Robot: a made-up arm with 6 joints.
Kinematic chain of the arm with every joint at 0, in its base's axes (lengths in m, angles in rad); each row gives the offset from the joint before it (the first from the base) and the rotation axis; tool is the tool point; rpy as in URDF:
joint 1: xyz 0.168 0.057 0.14 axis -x
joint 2: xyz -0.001 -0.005 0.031 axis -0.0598 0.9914 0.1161
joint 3: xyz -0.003 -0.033 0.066 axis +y
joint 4: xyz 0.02 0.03 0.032 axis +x
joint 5: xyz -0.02 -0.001 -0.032 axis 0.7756 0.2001 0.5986
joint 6: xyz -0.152 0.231 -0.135 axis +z
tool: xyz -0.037 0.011 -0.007 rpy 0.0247 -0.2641 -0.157
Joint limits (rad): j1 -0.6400..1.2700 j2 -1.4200..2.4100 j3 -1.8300..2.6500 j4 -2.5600..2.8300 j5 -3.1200..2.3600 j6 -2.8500..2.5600
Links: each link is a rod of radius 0.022 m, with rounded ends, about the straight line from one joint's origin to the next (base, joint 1, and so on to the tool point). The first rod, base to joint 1, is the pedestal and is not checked.
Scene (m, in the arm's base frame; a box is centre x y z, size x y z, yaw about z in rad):
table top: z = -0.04
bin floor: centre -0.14 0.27 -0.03 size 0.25 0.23 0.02 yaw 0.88
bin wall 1: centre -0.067 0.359 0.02 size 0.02 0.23 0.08 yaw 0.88
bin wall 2: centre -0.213 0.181 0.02 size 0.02 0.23 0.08 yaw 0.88
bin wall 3: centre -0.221 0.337 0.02 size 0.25 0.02 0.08 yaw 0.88
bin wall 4: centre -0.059 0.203 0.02 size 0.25 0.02 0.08 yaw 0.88
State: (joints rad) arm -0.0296 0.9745 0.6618 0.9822 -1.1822 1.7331
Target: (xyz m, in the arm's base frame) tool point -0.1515 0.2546 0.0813
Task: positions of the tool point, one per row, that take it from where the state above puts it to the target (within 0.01 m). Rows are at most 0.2 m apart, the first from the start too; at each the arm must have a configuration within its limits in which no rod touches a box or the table.
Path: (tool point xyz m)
1: 0.1317 0.3640 0.1940
2: 0.1635 0.3913 0.2015
3: 0.1355 0.4105 0.2257
4: 0.0471 0.4104 0.2241
5: -0.0667 0.3648 0.1720
6: -0.1515 0.2546 0.0813

